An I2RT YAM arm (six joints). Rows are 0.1 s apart.
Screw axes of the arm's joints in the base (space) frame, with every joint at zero. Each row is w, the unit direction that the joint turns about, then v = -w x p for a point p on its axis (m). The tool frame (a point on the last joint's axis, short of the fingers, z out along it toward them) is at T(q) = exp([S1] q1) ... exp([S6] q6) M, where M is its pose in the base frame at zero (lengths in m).
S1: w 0 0 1 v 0 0 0
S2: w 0 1 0 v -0.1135 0 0.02
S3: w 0 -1 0 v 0.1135 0 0.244
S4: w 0 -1 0 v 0.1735 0 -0.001
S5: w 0 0 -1 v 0 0.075 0
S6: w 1 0 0 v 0 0.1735 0
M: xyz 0.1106 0 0.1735 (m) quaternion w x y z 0.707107 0 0.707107 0
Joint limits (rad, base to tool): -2.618..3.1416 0..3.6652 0..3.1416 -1.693..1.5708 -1.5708..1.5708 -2.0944..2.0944
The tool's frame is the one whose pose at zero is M.
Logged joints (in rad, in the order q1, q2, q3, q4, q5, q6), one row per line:
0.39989, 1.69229, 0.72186, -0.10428, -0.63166, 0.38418
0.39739, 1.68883, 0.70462, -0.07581, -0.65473, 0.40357
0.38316, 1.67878, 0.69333, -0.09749, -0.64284, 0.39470
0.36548, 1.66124, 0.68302, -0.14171, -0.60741, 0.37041
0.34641, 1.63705, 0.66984, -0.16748, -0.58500, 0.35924
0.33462, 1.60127, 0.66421, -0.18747, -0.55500, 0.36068
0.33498, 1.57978, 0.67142, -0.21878, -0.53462, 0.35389
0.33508, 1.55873, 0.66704, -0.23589, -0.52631, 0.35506
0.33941, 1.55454, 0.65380, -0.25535, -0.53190, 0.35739
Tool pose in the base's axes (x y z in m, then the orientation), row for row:
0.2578, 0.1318, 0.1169, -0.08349, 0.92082, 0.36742, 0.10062
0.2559, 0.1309, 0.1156, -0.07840, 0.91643, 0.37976, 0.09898
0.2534, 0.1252, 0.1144, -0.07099, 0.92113, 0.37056, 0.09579
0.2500, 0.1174, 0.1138, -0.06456, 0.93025, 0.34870, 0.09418
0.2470, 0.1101, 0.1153, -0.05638, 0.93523, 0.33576, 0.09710
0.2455, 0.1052, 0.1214, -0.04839, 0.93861, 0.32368, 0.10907
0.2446, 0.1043, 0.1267, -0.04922, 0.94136, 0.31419, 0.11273
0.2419, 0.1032, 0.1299, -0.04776, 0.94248, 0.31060, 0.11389
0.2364, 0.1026, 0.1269, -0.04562, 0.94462, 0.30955, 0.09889
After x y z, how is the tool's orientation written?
As a quaternion, x y z w.
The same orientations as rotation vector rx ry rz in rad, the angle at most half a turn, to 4 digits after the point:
-0.2467, 2.7210, 1.0857
-0.2319, 2.7106, 1.1233
-0.2104, 2.7296, 1.0981
-0.1915, 2.7593, 1.0343
-0.1669, 2.7693, 0.9942
-0.1423, 2.7600, 0.9518
-0.1444, 2.7623, 0.9219
-0.1401, 2.7637, 0.9108
-0.1349, 2.7942, 0.9157

